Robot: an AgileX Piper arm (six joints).
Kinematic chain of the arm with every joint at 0, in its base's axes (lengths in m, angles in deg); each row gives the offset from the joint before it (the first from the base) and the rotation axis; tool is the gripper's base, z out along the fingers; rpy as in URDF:
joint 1: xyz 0 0 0.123 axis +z
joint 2: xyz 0 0 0 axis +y
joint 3: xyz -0.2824 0 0.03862 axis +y
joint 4: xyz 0.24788 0 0.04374 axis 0.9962 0 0.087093
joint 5: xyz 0 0 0 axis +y
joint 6: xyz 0.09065 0 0.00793 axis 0.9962 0 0.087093
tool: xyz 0 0 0 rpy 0 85.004 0
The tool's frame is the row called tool.
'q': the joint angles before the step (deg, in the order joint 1, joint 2, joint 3, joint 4, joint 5, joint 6). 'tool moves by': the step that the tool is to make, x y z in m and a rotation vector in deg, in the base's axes. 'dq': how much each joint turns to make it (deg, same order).
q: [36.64, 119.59, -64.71, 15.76, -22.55, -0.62]
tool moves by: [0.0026, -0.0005, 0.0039, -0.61, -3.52, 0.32]
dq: [-0.09, 0.00, 0.01, 0.21, -2.84, -2.40]
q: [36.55, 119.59, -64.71, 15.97, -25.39, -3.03]
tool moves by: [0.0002, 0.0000, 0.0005, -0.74, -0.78, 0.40]
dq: [0.00, -0.01, 0.01, 0.02, -0.33, -1.12]
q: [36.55, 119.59, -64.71, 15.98, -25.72, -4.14]
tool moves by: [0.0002, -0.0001, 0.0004, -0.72, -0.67, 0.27]
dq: [0.01, -0.01, 0.00, 0.26, -0.26, -1.21]
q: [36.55, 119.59, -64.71, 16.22, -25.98, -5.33]
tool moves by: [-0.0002, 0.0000, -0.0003, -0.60, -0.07, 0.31]
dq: [0.00, -0.01, 0.00, 0.01, 0.23, -0.64]
